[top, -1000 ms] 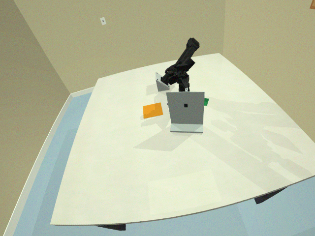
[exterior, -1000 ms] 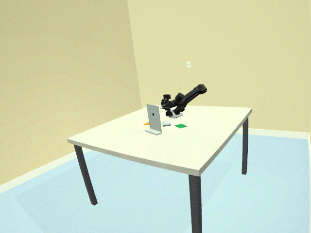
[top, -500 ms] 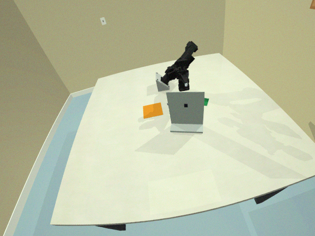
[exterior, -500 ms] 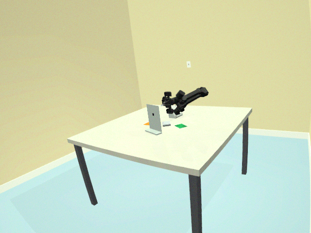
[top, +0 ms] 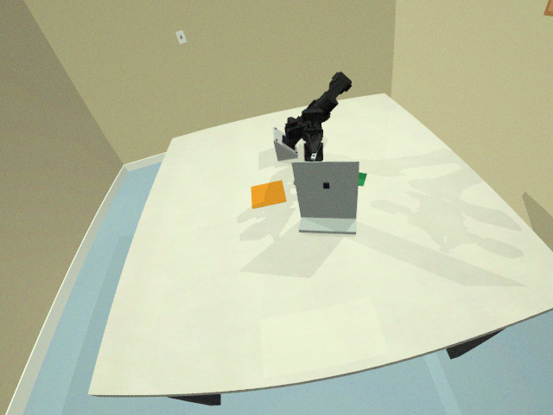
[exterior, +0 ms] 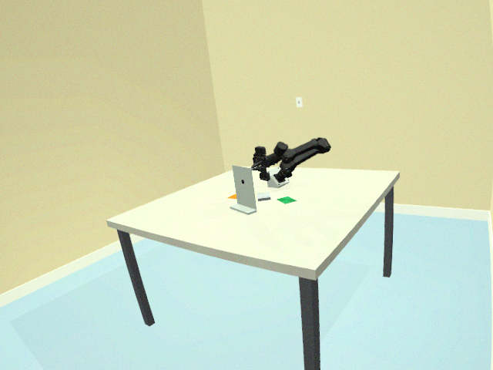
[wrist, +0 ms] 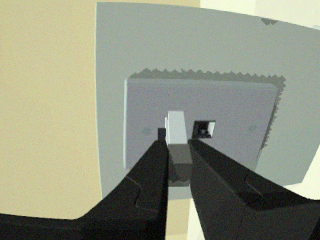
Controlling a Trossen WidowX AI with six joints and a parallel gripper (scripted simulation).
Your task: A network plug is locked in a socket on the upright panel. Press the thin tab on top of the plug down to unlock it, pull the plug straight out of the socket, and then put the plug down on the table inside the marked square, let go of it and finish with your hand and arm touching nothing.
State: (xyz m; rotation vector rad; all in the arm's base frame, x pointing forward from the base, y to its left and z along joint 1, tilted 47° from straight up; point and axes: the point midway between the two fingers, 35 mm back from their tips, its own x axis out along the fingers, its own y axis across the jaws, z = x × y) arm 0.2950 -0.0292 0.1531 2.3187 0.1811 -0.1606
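Now: gripper tip 70 mm past the orange square, 180 mm to the left of it and 180 mm above it. Round my gripper tip: network plug (right at my gripper tip); green square (100 mm behind, 130 mm to the left, 180 mm below); grey upright panel (100 mm ahead, 20 mm to the left, 90 mm below).
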